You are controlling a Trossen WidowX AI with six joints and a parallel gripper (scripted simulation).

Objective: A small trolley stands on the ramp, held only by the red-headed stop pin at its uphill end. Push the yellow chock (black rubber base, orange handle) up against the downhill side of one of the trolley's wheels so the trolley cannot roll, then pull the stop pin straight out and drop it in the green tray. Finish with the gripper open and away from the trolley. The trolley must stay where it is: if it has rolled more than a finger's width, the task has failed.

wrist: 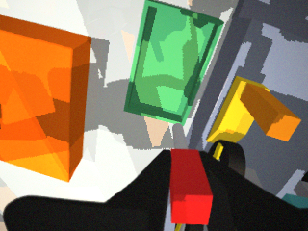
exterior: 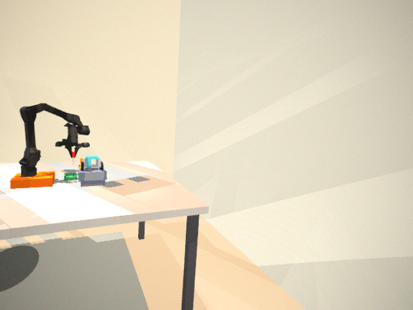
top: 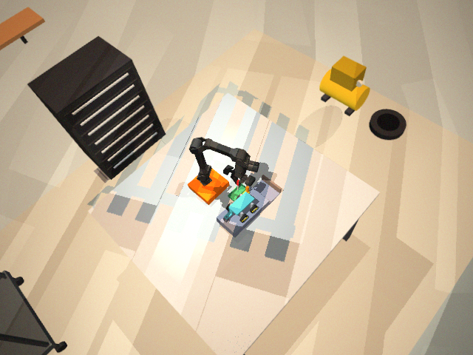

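My gripper tip is right at the stop pin. Also, from my gripper tip: yellow chock (5 cm below, 5 cm ahead, 1 cm to the left); then cyan trolley (12 cm ahead, 7 cm to the right, 2 cm below); then green tray (14 cm below, 1 cm behind).
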